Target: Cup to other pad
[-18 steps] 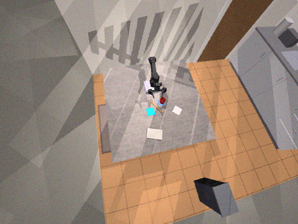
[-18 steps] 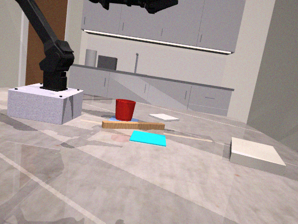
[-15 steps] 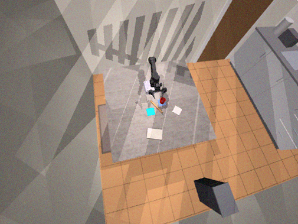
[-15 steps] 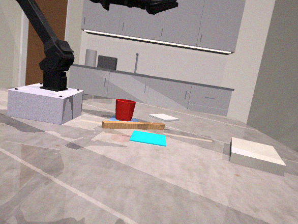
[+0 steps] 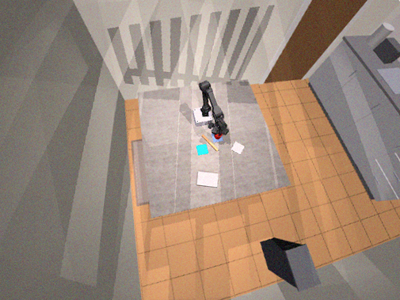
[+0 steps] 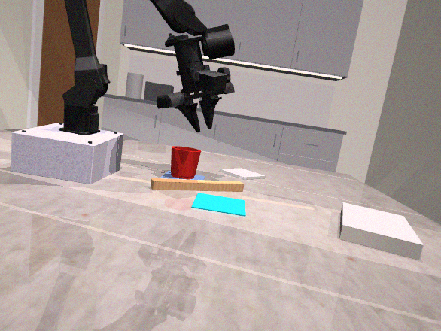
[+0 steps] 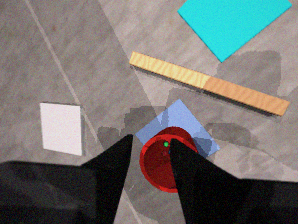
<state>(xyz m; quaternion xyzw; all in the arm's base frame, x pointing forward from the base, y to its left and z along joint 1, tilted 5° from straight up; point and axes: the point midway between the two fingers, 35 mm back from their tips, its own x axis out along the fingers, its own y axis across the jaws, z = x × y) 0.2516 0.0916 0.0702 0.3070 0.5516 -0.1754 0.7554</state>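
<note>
Now: gripper tip 4 cm past the red cup, 2 cm to the right of it and 9 cm above it. The rest, counted from my gripper tip: wooden bar 2 cm ahead, 6 cm to the right, 13 cm below; light blue pad 4 cm behind, 2 cm to the left, 14 cm below; cyan pad 8 cm ahead, 15 cm to the right, 14 cm below.
</note>
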